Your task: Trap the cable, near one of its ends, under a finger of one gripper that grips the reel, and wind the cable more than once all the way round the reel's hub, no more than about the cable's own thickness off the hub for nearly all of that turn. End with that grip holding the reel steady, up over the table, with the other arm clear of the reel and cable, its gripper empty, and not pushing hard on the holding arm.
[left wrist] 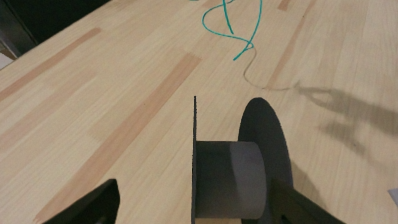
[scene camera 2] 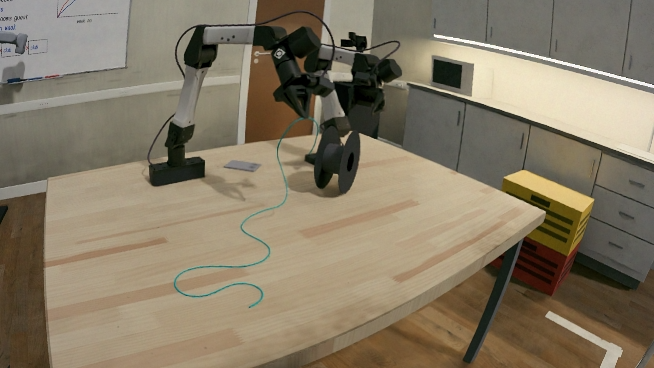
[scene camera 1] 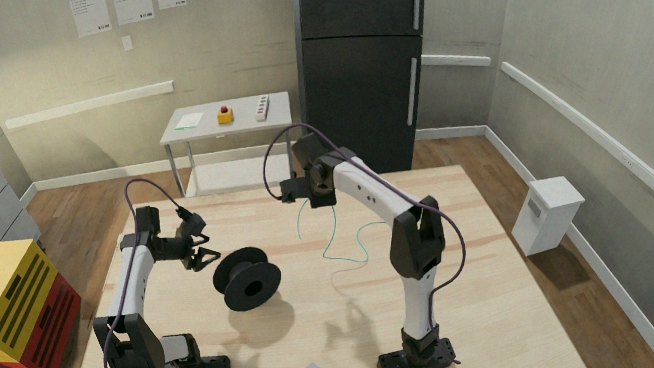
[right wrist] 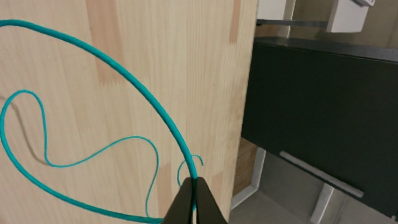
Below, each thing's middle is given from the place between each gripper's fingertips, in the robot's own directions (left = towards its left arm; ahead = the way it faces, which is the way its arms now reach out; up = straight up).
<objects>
Right now the black reel (scene camera 1: 247, 289) is 150 mm below my left hand (scene camera 1: 214, 247) and 60 mm to the right of it.
Right now my right hand (scene camera 2: 305, 118) is 220 mm to the right of the black reel, 180 mm above it and 160 mm past it.
</objects>
